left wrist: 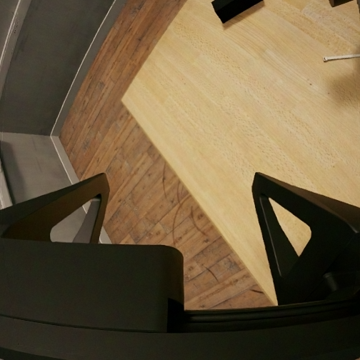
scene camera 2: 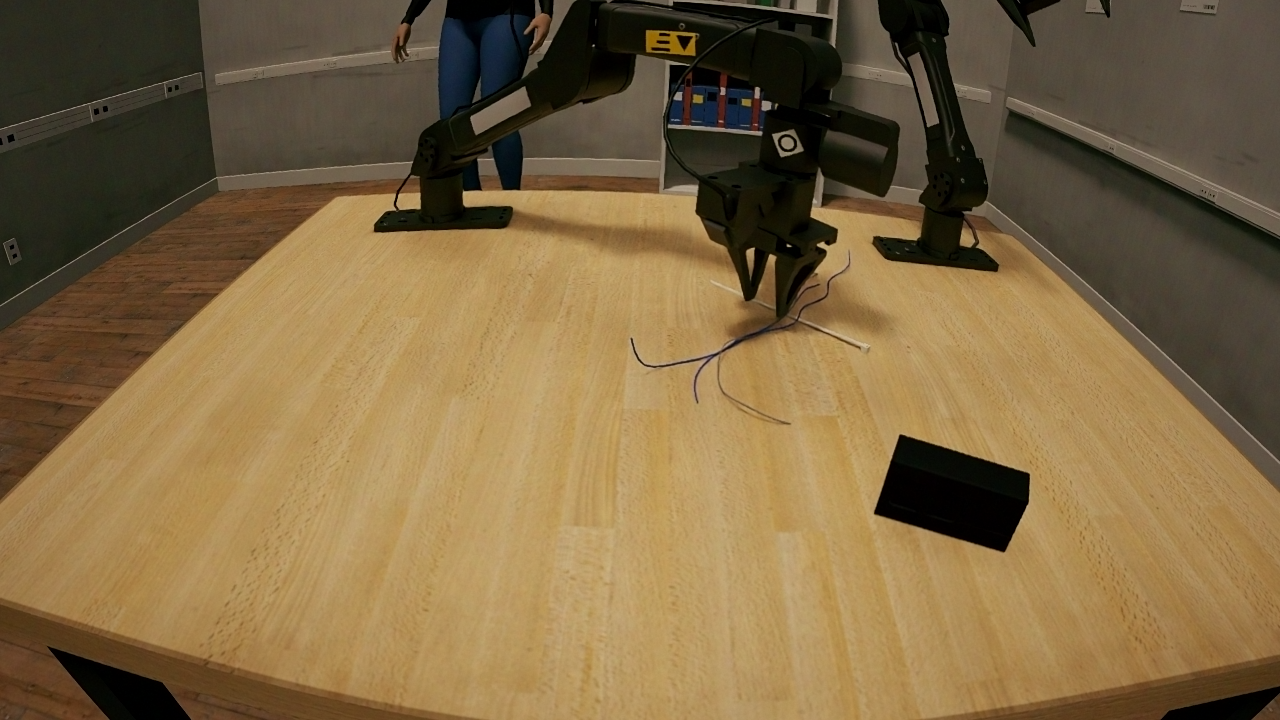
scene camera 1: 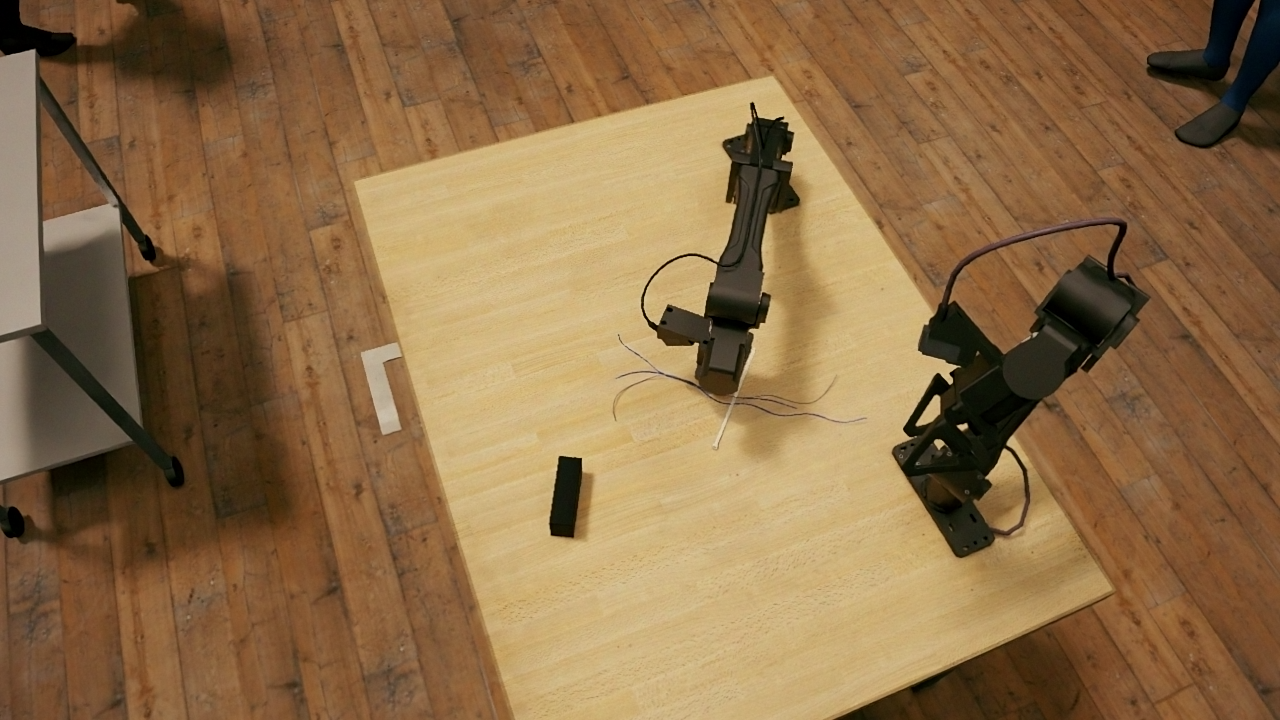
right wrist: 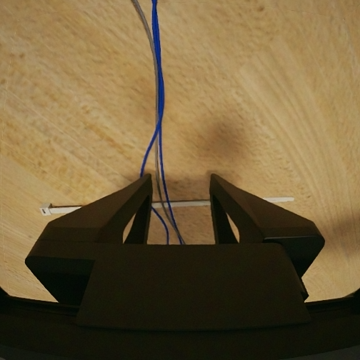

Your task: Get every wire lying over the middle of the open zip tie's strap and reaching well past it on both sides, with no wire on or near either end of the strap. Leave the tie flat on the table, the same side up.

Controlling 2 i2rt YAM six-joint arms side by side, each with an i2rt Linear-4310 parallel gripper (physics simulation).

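Places are measured from the left arm's base along level axes (x back, y left, z down), in millimetres.
Pixels of known places: left gripper, fingertip midpoint: (scene camera 2: 1069, 29) (scene camera 1: 905, 452); right gripper, fingertip midpoint: (scene camera 2: 765, 307); left arm's base, link origin: (scene camera 2: 936, 257) (scene camera 1: 941, 495); right arm's base, link origin: (scene camera 2: 442, 221).
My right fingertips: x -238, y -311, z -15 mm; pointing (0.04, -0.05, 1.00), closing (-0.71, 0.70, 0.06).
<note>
For each thing: its middle in the pictures, then the offset to it from my right fingertips. "pt": a spot on its surface instead. Level surfaces: height alone.
- white zip tie, surface spot: (scene camera 2: 836, 335) (scene camera 1: 720, 428) pt dx -31, dy +71, dz +11 mm
- black block, body centre: (scene camera 2: 953, 494) (scene camera 1: 566, 496) dx -304, dy +93, dz -10 mm
- wooden table, surface height: dz +15 mm
The white zip tie (scene camera 1: 723, 429) (scene camera 2: 836, 335) (left wrist: 345, 57) (right wrist: 187, 203) lies flat and open on the table. Two blue wires (scene camera 2: 747, 337) (right wrist: 159, 90) and a grey wire (scene camera 2: 733, 400) (right wrist: 150, 37) run close together across the strap near its middle and spread out on both sides, away from the strap's ends. My right gripper (scene camera 2: 766, 306) (right wrist: 180, 181) is partly open, low over the strap's middle. The wires pass between or under its fingers, and one blue wire is partly hidden by a finger. My left gripper (scene camera 2: 1071, 26) (left wrist: 180, 180) is wide open and empty, high up and away from the wires.
A black block (scene camera 1: 565, 497) (scene camera 2: 953, 492) (left wrist: 237, 7) sits on the wooden table (scene camera 1: 447, 268) (scene camera 2: 402, 537), apart from the wires. The left arm's base (scene camera 1: 948, 501) (scene camera 2: 939, 253) and the right arm's base (scene camera 2: 443, 217) stand at the table's far side in scene camera 2.
</note>
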